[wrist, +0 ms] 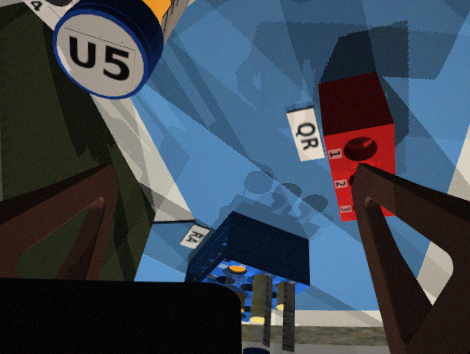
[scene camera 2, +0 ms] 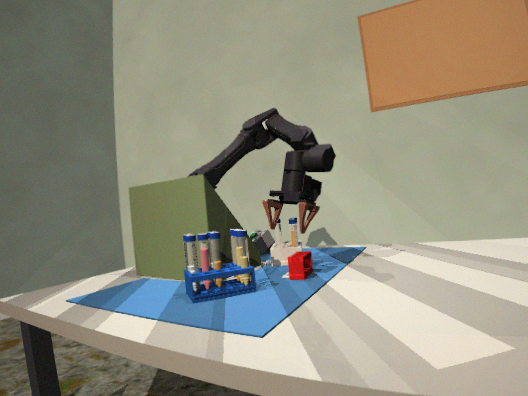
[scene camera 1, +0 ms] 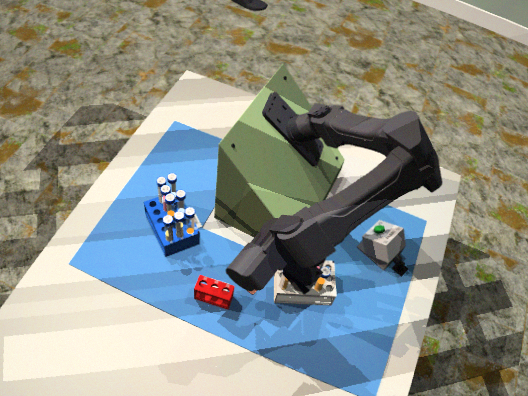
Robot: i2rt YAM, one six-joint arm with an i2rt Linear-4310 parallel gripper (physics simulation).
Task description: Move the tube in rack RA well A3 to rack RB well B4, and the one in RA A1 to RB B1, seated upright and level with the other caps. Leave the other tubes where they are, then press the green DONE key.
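Places are measured from the arm's base along level axes (x ahead, y left, z up), in metres.
Pixels of known places: gripper, fingertip midpoint: (wrist: 234, 176) (scene camera 2: 286, 231); arm's base, link origin: (scene camera 2: 176, 213) (scene camera 1: 292, 130).
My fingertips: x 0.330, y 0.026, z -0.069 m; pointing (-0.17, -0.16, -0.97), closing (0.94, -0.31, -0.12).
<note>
Ahead of a thing's pixels: the offset from my fingertips to its top centre. "spot": to the spot under its first point. Level surfaces: height alone.
The blue rack @(dy -0.220, dx -0.075, dz -0.049 m) (scene camera 1: 182, 246) (wrist: 270, 245), with the RA label @(spot: dy -0.179, dx -0.115, dz -0.097 m) (wrist: 195, 236) beside it in the wrist view, holds several upright blue-capped tubes; I cannot tell its well letters. The white rack @(dy +0.107, dx -0.044, dz -0.049 m) (scene camera 1: 305, 299) (scene camera 2: 286, 256) stands partly under the arm and holds a few tubes; no RB label is legible. The cap marked U5 @(spot: dy +0.068, dx -0.004, dz +0.026 m) (wrist: 102, 55) is at the upper left of the wrist view, outside the fingers. My gripper (scene camera 2: 288, 229) (wrist: 234, 176) is open and empty, near the cap tops at the white rack. The green DONE key @(spot: dy +0.234, dx -0.214, dz -0.029 m) (scene camera 1: 379, 228) is on a grey box.
A red three-hole rack @(dy -0.067, dx +0.052, dz -0.049 m) (scene camera 1: 213, 296) (scene camera 2: 300, 266) (wrist: 356, 105) stands between the blue and white racks, with a QR label @(spot: dy -0.066, dx +0.019, dz -0.097 m) (wrist: 305, 135) beside it. The green arm mount (scene camera 1: 260, 170) (scene camera 2: 167, 230) rises behind the racks. The blue mat @(dz -0.099 m) (scene camera 1: 125, 250) lies under the racks.
</note>
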